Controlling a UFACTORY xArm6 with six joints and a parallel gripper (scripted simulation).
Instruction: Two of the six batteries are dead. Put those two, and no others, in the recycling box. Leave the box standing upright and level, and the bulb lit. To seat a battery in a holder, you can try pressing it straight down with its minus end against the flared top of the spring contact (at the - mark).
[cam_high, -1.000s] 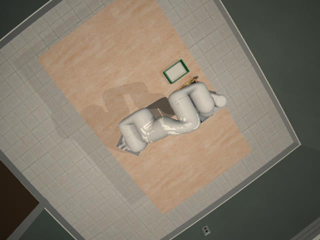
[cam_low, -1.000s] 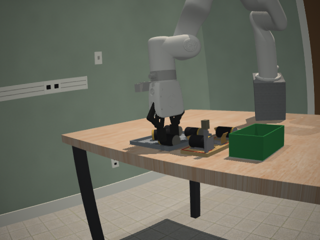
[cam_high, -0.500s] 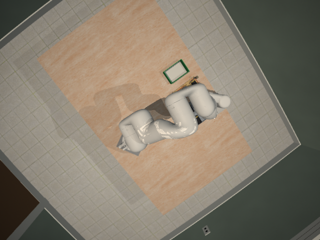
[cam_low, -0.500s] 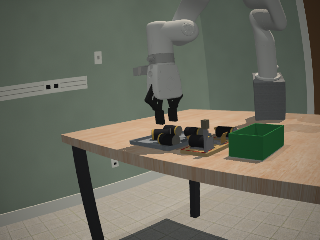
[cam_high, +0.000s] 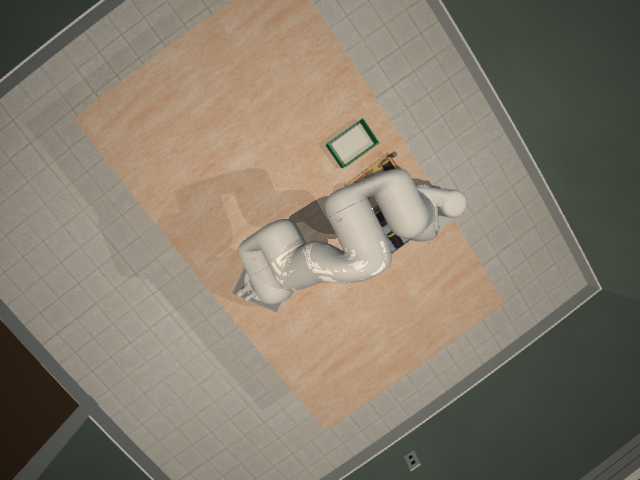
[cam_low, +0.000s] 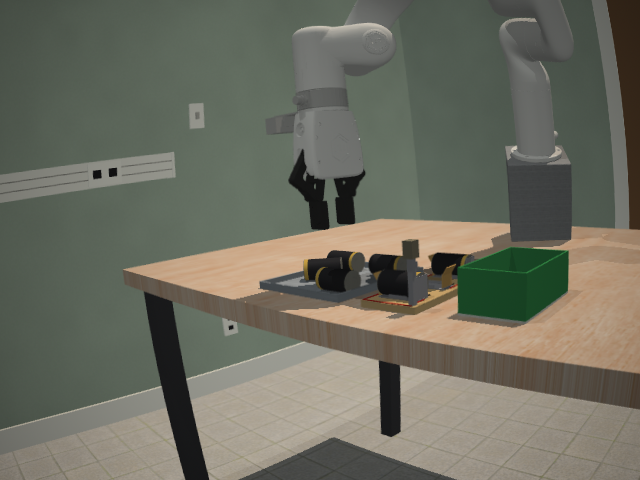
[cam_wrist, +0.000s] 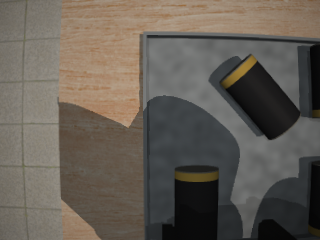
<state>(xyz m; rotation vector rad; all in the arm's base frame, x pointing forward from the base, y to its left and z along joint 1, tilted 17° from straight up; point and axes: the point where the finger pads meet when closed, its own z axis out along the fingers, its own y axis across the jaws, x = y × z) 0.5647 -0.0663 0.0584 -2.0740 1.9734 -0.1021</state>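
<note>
My hand is 11 cm above the grey tray, 6 cm past it and 5 cm to the left of it. Round my hand: green recycling box (27 cm to the left, 10 cm below, 7 cm behind).
</note>
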